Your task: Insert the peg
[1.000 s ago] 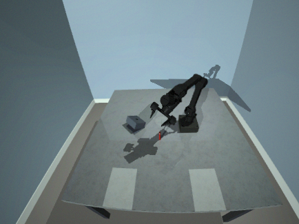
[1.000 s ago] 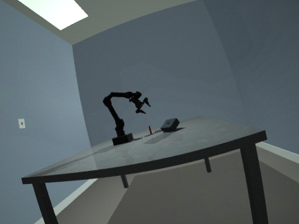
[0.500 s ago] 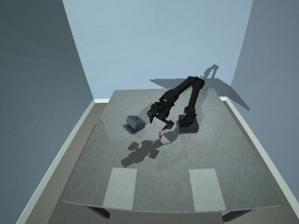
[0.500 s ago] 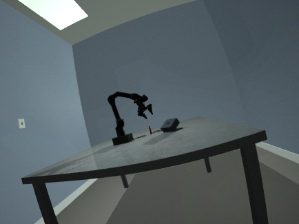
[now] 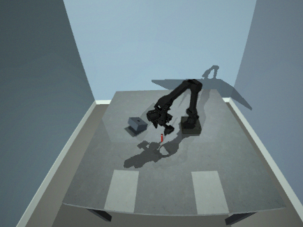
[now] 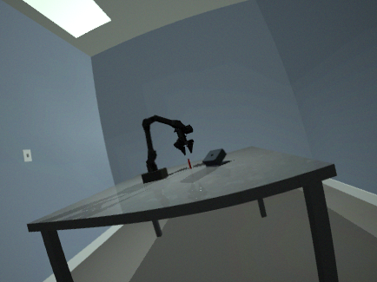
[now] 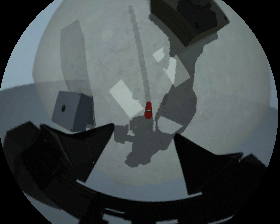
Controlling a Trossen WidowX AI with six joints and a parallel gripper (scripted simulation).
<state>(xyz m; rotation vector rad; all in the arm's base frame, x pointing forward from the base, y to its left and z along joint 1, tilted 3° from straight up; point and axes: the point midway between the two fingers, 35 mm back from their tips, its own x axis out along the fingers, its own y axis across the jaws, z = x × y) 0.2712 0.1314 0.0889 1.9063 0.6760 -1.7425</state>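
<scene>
Now: gripper tip 60 mm above the thin red peg, 10 mm to the left of it and 10 mm past it. Also, from my gripper tip: dark sloped panel: 190 mm ahead, 170 mm to the right, 60 mm below.
</scene>
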